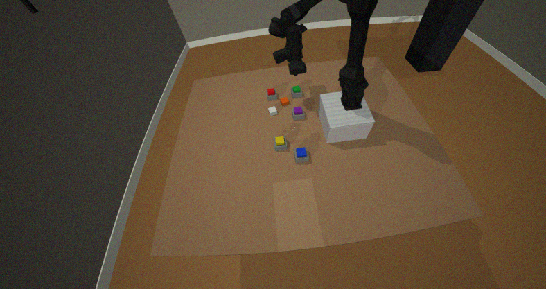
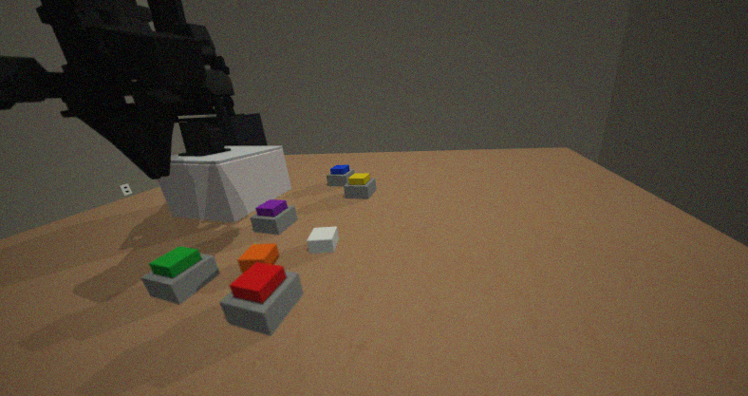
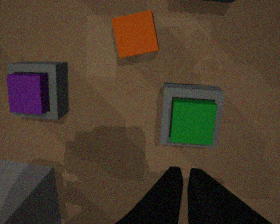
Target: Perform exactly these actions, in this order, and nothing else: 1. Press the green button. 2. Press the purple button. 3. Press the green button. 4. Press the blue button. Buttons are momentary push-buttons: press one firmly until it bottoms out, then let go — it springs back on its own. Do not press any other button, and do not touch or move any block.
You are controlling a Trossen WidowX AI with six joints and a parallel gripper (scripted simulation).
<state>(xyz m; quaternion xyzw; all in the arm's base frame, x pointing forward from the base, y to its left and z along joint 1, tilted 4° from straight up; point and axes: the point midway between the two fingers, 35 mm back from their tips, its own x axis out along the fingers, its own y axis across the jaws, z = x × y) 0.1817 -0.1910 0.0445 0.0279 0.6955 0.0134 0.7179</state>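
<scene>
Right now the purple button is 12 cm to the left of my gripper tip, 9 cm below it and 1 cm ahead of it. The rest, counted from my gripper tip: red button: 11 cm ahead, 9 cm below, 2 cm to the right; then orange block: 11 cm below, 6 cm ahead, 3 cm to the left; then green button: 9 cm below, 1 cm to the right, 1 cm behind.
</scene>
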